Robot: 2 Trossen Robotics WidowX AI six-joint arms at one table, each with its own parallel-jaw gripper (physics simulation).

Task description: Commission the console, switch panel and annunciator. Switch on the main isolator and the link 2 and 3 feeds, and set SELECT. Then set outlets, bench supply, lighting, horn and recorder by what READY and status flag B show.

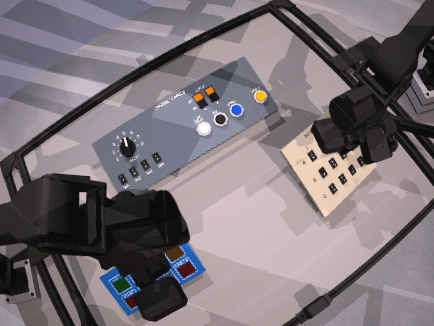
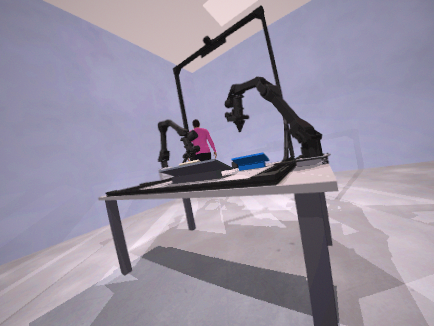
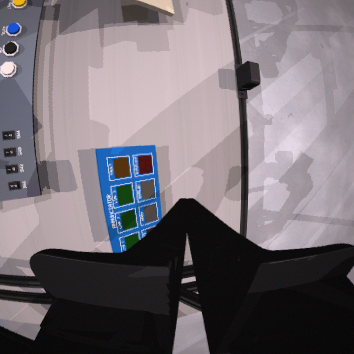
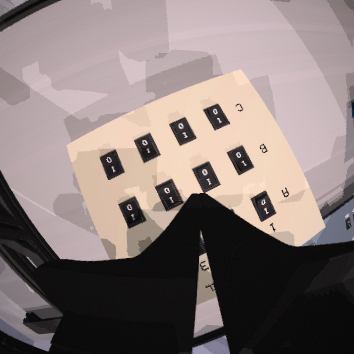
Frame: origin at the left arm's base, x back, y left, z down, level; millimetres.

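Where they show: left gripper, between the fingertips: (image 1: 167,267) (image 2: 239,132) (image 3: 185,204); right gripper, between the fingertips: (image 1: 342,153) (image 4: 197,199); left arm's base, origin of its link: (image 1: 17,281) (image 2: 313,156); right arm's base, origin of its link: (image 1: 431,78) (image 2: 165,167).
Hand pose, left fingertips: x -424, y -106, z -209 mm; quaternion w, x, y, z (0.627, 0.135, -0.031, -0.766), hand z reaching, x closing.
Things, the pixels of their top centre, and the offset from my left fingertips. "pt": a spot on its surface instead.
- grey-blue control console, a spot on its surface: (image 1: 175,145) (image 3: 6,107) pt dx -62, dy +296, dz +183 mm
- black SELECT dial, centre of its top: (image 1: 125,143) dx +39, dy +315, dz +136 mm
- blue annunciator, centre of its top: (image 3: 124,210) (image 1: 145,268) (image 2: 248,155) dx +68, dy +47, dz +154 mm
- cream switch panel, a spot on its surface: (image 4: 240,85) (image 1: 324,207) pt dx -312, dy +55, dz +192 mm
- white button, centre of its top: (image 1: 203,127) (image 3: 4,66) dx -133, dy +309, dz +170 mm
- black button, centre of its top: (image 1: 220,117) (image 3: 7,45) dx -173, dy +319, dz +170 mm
- blue button, centre of its top: (image 1: 236,108) (image 3: 10,26) dx -214, dy +330, dz +170 mm
- yellow button, centre of its top: (image 1: 260,94) dx -278, dy +345, dz +170 mm
The grey-blue control console (image 1: 175,145) (image 3: 20,105) has a black SELECT dial (image 1: 128,147) with its white pointer near 5, two status flags (image 1: 204,94) showing orange at their upper ends, and four small rockers. The blue annunciator (image 1: 199,262) (image 2: 250,161) (image 3: 102,165) has green, grey, brown and red tiles that look dark. My left gripper (image 2: 240,129) (image 3: 185,204) is shut and empty, high above it, hiding some tiles. The cream switch panel (image 1: 325,207) (image 4: 240,85) carries rows A, B and C of 0/1 rockers. My right gripper (image 4: 197,199) is shut and empty over it, hiding part of row A.
The console also bears a white button (image 1: 204,128) (image 3: 8,69), a black button (image 1: 220,119) (image 3: 10,48), a blue button (image 1: 236,110) (image 3: 13,29) and a yellow button (image 1: 260,96). A black frame (image 2: 175,100) stands over the table. A person in pink (image 2: 202,140) stands behind.
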